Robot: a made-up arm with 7 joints. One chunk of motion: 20 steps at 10 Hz.
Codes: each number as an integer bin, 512 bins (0 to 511) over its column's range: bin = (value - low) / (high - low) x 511, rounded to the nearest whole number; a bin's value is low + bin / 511 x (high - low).
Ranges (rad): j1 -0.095..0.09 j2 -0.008..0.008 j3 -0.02..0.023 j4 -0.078..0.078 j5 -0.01..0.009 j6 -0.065..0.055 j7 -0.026..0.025
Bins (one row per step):
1: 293 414 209 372 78 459 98
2: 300 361 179 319 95 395 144
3: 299 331 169 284 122 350 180
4: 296 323 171 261 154 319 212
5: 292 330 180 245 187 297 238
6: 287 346 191 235 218 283 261
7: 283 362 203 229 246 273 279
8: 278 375 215 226 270 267 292
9: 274 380 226 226 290 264 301
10: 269 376 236 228 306 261 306
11: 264 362 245 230 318 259 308
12: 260 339 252 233 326 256 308
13: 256 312 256 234 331 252 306
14: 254 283 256 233 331 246 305
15: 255 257 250 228 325 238 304
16: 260 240 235 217 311 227 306
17: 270 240 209 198 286 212 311
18: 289 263 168 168 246 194 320
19: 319 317 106 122 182 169 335
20: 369 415 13 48 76 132 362
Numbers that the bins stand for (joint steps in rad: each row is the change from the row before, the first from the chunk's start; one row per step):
1: 0.01108 0.00496 -0.00241 0.03557 -0.00710 0.04279 -0.01622
2: 0.01361 0.00330 -0.00494 0.01939 -0.00647 0.02776 -0.01163
3: 0.01325 0.00236 -0.00578 0.00870 -0.00546 0.01719 -0.00804
4: 0.01216 0.00211 -0.00561 0.00168 -0.00427 0.00991 -0.00484
5: 0.01071 0.00233 -0.00485 -0.00321 -0.00305 0.00475 -0.00225
6: 0.00890 0.00283 -0.00393 -0.00626 -0.00189 0.00146 0.00005
7: 0.00746 0.00333 -0.00292 -0.00809 -0.00085 -0.00089 0.00185
8: 0.00565 0.00374 -0.00191 -0.00901 0.00004 -0.00230 0.00314
9: 0.00420 0.00390 -0.00098 -0.00901 0.00078 -0.00300 0.00404
10: 0.00239 0.00377 -0.00014 -0.00840 0.00138 -0.00371 0.00454
11: 0.00058 0.00333 0.00062 -0.00778 0.00182 -0.00418 0.00474
12: -0.00087 0.00261 0.00121 -0.00687 0.00212 -0.00488 0.00474
13: -0.00232 0.00177 0.00154 -0.00656 0.00231 -0.00582 0.00454
14: -0.00304 0.00086 0.00154 -0.00687 0.00231 -0.00723 0.00444
15: -0.00268 0.00005 0.00104 -0.00840 0.00208 -0.00911 0.00434
16: -0.00087 -0.00049 -0.00023 -0.01175 0.00156 -0.01169 0.00454
17: 0.00275 -0.00049 -0.00241 -0.01755 0.00063 -0.01522 0.00504
18: 0.00963 0.00023 -0.00586 -0.02671 -0.00085 -0.01944 0.00594
19: 0.02049 0.00193 -0.01108 -0.04076 -0.00323 -0.02531 0.00743
20: 0.03859 0.00499 -0.01891 -0.06335 -0.00717 -0.03400 0.01013

